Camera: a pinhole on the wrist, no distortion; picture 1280 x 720 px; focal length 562.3 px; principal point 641.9 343.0 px. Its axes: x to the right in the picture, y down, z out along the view. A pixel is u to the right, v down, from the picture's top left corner.
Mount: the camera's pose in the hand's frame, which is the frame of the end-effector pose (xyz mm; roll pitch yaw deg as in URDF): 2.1 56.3 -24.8 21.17 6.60 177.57
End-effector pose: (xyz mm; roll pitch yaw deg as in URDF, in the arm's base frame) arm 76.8 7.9 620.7 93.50 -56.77 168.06
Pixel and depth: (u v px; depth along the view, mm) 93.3 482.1 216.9
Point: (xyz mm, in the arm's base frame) 74.1 237.4 812.5
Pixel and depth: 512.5 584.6 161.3
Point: 131.8 156.2 658.0
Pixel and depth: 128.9 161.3 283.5
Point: 179.0 240.3 941.9
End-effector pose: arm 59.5 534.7 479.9 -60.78 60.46 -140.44
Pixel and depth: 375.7 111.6 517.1
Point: 458.5 130.6 204.5
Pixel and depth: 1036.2 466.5 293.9
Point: 305.8 387.5 695.1
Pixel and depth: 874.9 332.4 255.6
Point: 294.8 404.5 569.0
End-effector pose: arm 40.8 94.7 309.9 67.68 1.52 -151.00
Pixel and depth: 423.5 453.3 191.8
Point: -73.3 178.2 456.5
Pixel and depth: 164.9 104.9 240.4
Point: -173.0 71.7 587.9
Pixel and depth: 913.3 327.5 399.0
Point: 127.4 384.1 640.7
